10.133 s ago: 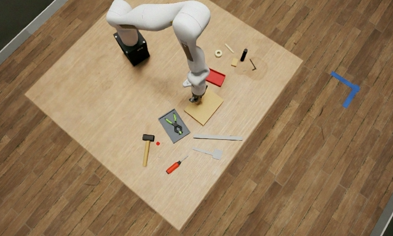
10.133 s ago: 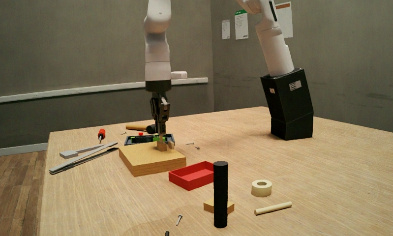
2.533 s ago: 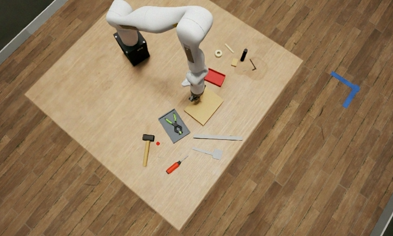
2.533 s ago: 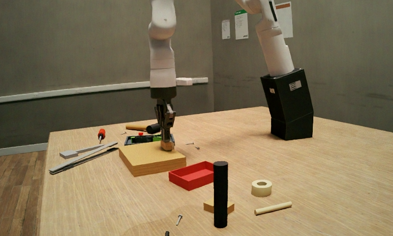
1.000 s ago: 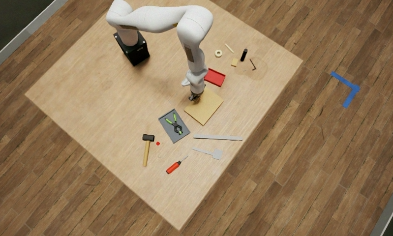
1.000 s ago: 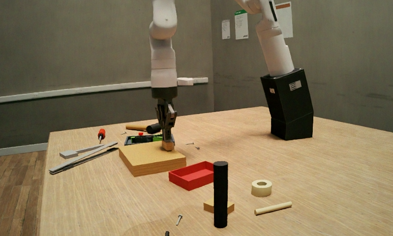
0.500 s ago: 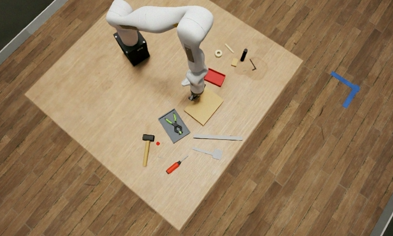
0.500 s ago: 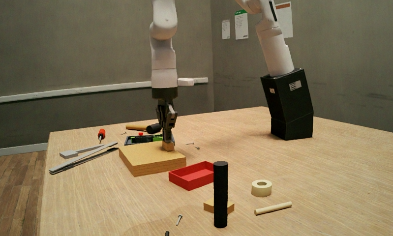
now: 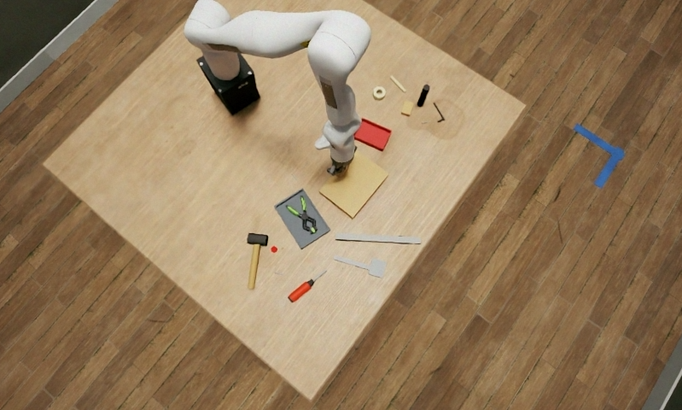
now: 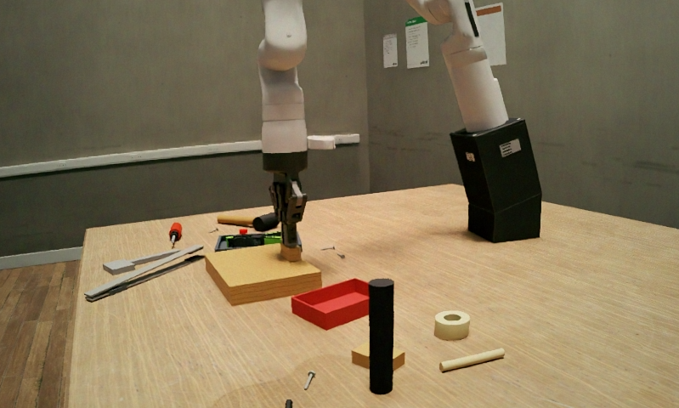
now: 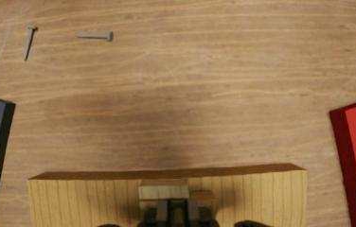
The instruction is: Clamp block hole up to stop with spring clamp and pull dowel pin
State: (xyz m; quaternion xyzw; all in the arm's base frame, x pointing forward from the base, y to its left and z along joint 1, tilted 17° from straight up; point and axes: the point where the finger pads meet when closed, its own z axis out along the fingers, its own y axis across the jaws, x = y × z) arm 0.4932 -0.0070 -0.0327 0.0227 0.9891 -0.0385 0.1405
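Right now the dowel pin is 2 cm below my hand. The rest, counted from my hand: wooden block (3 cm below); tan bench board (5 cm below, 5 cm ahead, 1 cm to the right); red tray (18 cm to the left, 7 cm below).
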